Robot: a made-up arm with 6 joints.
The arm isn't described. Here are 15 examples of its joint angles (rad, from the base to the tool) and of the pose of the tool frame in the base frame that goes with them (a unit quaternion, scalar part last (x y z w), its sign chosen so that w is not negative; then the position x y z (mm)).
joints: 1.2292 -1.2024 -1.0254 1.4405 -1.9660 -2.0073
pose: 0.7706 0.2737 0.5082 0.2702 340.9 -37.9 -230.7
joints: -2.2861 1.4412 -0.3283 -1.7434 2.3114 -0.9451
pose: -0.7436 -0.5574 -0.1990 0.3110 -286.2 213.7 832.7
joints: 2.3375 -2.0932 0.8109 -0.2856 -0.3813 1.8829
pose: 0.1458 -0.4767 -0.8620 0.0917 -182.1 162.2 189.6
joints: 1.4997 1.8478 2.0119 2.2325 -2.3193 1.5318
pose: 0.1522 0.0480 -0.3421 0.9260 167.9 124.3 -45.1
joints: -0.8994 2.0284 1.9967 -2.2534 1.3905 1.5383
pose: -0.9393 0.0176 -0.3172 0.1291 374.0 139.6 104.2
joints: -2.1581 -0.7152 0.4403 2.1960 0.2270 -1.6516
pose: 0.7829 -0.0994 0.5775 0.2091 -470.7 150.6 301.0
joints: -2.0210 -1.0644 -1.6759 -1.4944 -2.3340 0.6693
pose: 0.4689 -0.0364 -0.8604 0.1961 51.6 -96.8 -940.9
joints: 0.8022 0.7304 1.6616 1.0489 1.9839 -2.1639
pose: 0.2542 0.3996 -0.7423 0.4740 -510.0 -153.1 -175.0
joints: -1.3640 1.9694 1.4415 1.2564 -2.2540 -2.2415
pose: 0.9300 0.1048 0.3370 0.1030 317.5 -257.4 193.0
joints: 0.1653 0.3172 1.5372 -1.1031 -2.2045 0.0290
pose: 0.3224 0.4192 -0.8054 0.2677 -138.2 -138.0 -497.8
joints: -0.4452 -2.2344 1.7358 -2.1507 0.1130 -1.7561
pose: 0.6311 0.6724 0.2413 0.3023 -403.0 361.8 259.9
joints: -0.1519 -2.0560 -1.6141 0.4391 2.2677 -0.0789
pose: 0.7802 0.2697 0.4673 0.3164 -373.9 254.8 -549.4
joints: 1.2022 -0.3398 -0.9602 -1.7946 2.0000 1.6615
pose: 0.5809 0.2931 0.3358 0.6811 469.0 -304.2 -546.8
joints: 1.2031 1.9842 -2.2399 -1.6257 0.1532 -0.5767
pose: -0.1076 0.6091 0.6213 0.4810 -538.6 -77.1 518.5
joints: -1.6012 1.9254 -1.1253 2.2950 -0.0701 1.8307
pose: 0.7701 -0.0194 0.3117 0.5563 445.7 -630.5 831.7
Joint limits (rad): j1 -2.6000..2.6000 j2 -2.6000..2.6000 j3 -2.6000..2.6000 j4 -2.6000..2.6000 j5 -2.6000..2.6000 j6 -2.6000..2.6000
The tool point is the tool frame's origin. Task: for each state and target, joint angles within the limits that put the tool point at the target. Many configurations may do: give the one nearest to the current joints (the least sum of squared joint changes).
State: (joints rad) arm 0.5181 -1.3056 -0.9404 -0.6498 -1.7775 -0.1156
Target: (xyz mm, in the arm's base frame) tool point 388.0 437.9 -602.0
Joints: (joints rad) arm 1.1396 -1.3233 -0.7869 -0.4015 -1.8807 -0.0324
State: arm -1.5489 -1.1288 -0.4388 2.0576 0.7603 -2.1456
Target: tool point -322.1 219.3 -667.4
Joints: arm -1.5959 -1.8003 -0.6074 2.2055 0.7489 -1.4747
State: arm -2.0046 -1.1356 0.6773 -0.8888 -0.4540 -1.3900
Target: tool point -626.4 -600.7 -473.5
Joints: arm -1.2542 -1.6646 0.4204 -1.3979 -0.1499 -1.8094
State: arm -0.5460 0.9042 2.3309 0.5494 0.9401 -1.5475
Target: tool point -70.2 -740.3 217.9
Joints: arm 0.0183 1.0673 2.1146 0.9692 0.9044 -1.6461
